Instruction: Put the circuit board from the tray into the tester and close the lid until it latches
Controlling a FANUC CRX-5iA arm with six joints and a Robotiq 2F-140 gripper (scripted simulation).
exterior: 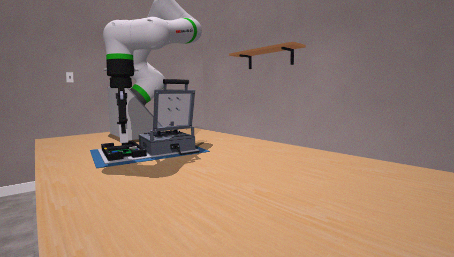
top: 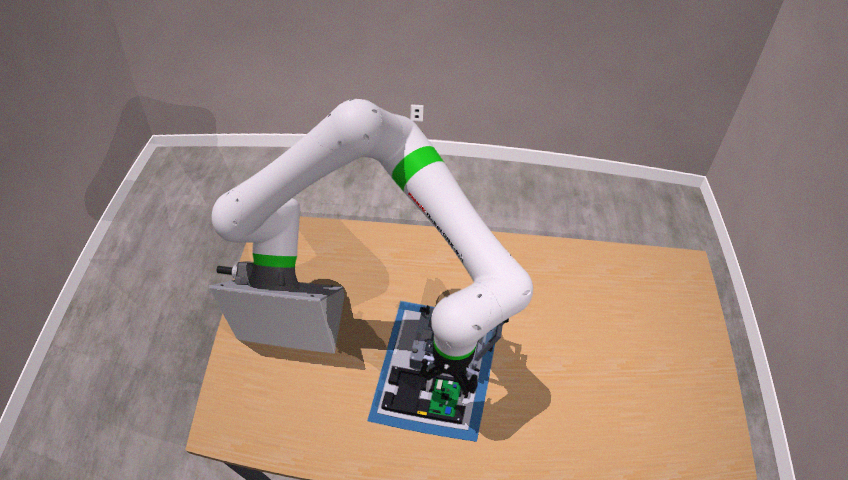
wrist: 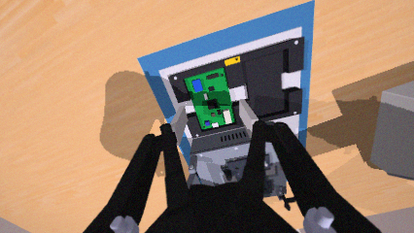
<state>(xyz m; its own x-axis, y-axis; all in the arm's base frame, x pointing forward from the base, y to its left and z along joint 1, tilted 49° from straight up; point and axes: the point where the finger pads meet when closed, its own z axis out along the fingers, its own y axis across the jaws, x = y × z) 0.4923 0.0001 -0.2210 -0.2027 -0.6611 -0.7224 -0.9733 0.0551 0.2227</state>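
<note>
My hand is 70 mm above the green circuit board. The rest, counted from my hand: tester lid (170 mm to the left, 100 mm above, 90 mm ahead).
</note>
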